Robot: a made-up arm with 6 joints. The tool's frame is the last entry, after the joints. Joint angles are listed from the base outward. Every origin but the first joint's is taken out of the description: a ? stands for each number. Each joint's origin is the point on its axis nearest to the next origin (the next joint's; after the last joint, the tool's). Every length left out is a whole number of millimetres.
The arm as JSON. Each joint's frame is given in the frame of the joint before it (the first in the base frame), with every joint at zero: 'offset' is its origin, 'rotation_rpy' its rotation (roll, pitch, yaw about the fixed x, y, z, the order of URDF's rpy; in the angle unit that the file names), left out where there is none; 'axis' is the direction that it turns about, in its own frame. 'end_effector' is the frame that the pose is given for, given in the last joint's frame.
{
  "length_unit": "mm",
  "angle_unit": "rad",
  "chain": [
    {
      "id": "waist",
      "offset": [
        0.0,
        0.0,
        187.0
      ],
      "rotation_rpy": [
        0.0,
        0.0,
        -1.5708
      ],
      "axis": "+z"
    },
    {
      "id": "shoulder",
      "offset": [
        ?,
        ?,
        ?
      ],
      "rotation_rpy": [
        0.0,
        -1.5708,
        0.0
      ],
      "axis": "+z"
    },
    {
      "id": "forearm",
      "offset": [
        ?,
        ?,
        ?
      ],
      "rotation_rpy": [
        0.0,
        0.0,
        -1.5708
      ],
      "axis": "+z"
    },
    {
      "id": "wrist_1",
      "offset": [
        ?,
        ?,
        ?
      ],
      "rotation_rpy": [
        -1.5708,
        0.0,
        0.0
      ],
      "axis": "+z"
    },
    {
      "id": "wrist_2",
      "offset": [
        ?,
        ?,
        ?
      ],
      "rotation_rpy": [
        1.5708,
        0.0,
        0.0
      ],
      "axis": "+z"
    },
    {
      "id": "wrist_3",
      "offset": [
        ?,
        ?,
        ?
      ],
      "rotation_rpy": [
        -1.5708,
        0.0,
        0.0
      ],
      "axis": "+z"
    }
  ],
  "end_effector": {
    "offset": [
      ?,
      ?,
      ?
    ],
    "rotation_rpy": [
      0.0,
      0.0,
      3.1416
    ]
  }
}
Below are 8 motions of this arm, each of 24 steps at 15 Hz.
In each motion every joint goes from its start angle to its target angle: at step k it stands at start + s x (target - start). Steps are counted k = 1, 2, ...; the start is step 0. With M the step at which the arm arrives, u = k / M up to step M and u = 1 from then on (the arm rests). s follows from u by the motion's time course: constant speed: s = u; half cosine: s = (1 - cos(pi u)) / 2; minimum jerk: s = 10 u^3 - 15 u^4 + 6 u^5.
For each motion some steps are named. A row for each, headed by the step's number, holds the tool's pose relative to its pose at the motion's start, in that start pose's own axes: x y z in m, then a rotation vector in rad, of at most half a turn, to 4 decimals.
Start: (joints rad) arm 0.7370 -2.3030 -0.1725 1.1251 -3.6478 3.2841
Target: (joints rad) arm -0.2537 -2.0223 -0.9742 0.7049 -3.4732 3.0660
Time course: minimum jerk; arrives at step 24
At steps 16, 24:
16: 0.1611 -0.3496 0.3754 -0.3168 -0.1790 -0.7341
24: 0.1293 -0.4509 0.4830 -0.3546 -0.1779 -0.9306

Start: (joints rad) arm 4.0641 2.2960 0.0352 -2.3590 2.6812 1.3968
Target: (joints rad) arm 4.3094 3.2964 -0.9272 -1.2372 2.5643 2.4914
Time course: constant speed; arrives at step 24
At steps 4, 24:
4: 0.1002 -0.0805 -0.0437 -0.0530 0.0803 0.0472
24: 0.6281 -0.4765 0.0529 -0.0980 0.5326 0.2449

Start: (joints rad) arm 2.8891 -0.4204 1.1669 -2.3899 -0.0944 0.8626
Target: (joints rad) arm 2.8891 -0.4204 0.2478 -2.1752 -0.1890 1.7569
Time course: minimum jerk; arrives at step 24
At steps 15, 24:
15: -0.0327 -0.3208 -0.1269 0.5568 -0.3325 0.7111
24: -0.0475 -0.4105 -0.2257 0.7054 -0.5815 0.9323

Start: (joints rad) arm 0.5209 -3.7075 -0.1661 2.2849 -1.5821 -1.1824
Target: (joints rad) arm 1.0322 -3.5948 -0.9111 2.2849 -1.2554 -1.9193
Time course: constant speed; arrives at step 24
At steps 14, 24:
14: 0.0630 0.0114 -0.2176 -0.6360 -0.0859 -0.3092
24: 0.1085 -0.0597 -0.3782 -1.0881 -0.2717 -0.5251

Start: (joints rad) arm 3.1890 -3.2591 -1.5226 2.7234 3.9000 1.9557
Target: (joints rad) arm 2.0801 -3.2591 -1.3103 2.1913 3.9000 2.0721
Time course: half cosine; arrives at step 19
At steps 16, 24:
16: 0.2723 -0.0335 0.2361 -0.8230 0.1330 0.8981
24: 0.2842 -0.0225 0.2531 -0.8862 0.1481 0.9366

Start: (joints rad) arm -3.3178 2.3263 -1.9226 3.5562 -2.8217 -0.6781
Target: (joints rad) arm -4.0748 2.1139 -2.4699 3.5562 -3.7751 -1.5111
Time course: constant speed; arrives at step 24
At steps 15, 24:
15: -0.3326 -0.0230 -0.1239 0.0278 -0.1735 -0.0549
24: -0.4891 -0.1183 -0.1525 0.1351 -0.2309 -0.0342

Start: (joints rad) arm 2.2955 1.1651 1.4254 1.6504 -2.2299 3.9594
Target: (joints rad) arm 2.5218 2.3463 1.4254 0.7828 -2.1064 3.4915
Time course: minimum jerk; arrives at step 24
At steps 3, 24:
3: -0.0032 0.0106 -0.0105 0.0155 -0.0200 -0.0122
24: 0.2825 0.8162 -0.4088 0.9785 -1.2800 -0.7618

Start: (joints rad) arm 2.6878 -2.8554 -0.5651 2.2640 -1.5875 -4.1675
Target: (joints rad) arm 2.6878 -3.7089 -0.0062 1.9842 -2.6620 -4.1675
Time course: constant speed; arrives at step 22
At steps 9, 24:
9: 0.1814 -0.1439 -0.1954 -0.2679 0.2663 0.1218
24: 0.5026 -0.2148 -0.5281 -0.7193 0.5617 0.3724

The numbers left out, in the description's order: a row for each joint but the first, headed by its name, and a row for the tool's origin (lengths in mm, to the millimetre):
shoulder: -41.0 0.0 0.0
forearm: 748.0 0.0 0.0
wrist_1: 0.0 362.0 0.0
wrist_2: 0.0 0.0 0.0
wrist_3: 0.0 177.0 0.0
tool: 0.0 0.0 0.0

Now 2 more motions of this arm.
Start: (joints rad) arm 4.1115 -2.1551 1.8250 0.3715 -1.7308 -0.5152
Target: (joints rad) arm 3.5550 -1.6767 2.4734 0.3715 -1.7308 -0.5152
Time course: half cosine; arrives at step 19
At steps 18, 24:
18: 0.0993 0.2161 -0.5889 -1.0352 0.5250 -0.4218
24: 0.0994 0.2155 -0.5925 -1.0419 0.5274 -0.4267

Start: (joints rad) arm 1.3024 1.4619 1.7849 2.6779 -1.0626 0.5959
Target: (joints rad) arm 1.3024 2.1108 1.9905 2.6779 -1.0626 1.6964
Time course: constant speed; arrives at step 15
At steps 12, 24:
12: -0.0233 -0.1298 0.3056 -0.4556 -0.4448 0.5840
24: -0.0536 -0.1490 0.3730 -0.6307 -0.4929 0.7091

